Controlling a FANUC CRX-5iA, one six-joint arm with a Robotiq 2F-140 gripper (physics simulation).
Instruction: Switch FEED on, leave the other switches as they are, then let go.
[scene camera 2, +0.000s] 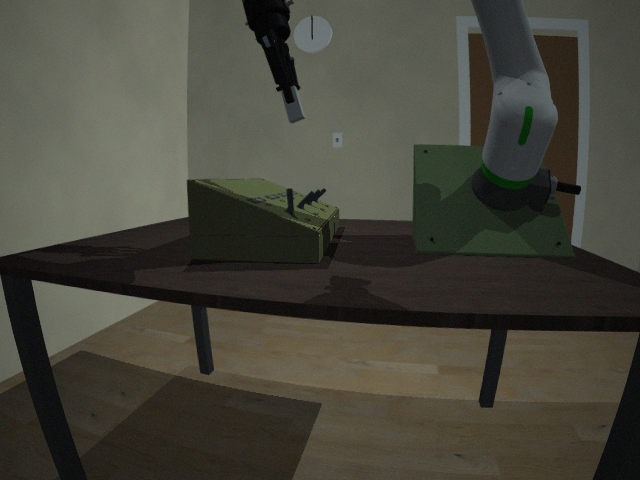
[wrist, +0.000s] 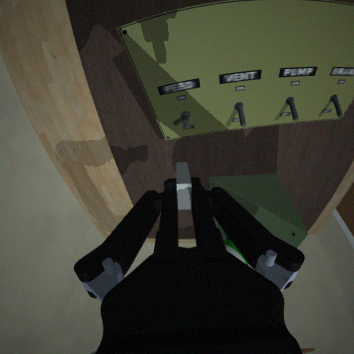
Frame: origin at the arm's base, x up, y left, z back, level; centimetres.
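Seen in the pictures: gripper, fingertip midpoint: (scene camera 2: 297, 120) (wrist: 181, 171); arm's base, link origin: (scene camera 2: 501, 188).
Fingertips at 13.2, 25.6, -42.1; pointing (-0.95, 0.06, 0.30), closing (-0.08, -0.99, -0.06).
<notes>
Offsets run from my fingertips to a thing's middle, as dx, dy, dz. Level surfaces: height alone.
The olive switch console {-21.4, -15.8, -12.9} (scene camera 2: 248, 227) (wrist: 210, 40) stands on the table. The FEED lever {-16.0, +0.0, -1.8} (scene camera 2: 290, 200) (wrist: 185, 118) stands nearly vertical in the scene view, thrown toward the console's higher side, where its ON mark is. The other levers {-16.5, -23.6, -6.1} (scene camera 2: 314, 197) lean the opposite way, toward the low front edge. In the wrist view these include the VENT lever {-16.5, -12.0, -3.3} (wrist: 241, 115), the PUMP lever (wrist: 292, 109) and a fourth lever {-16.5, -35.3, -8.9} (wrist: 336, 106) with a partly cut-off label. My gripper (scene camera 2: 294, 111) (wrist: 181, 171) is shut and empty. It hangs above the console, apart from the levers.
A green panel (scene camera 2: 439, 217) (wrist: 270, 200) stands on the dark table {dx -27.3} (scene camera 2: 372, 289) right of the console in the scene view. A white arm-like unit (scene camera 2: 519, 124) with a black lever (scene camera 2: 568, 188) is in front of that panel. The table's edge shows left in the wrist view.
</notes>
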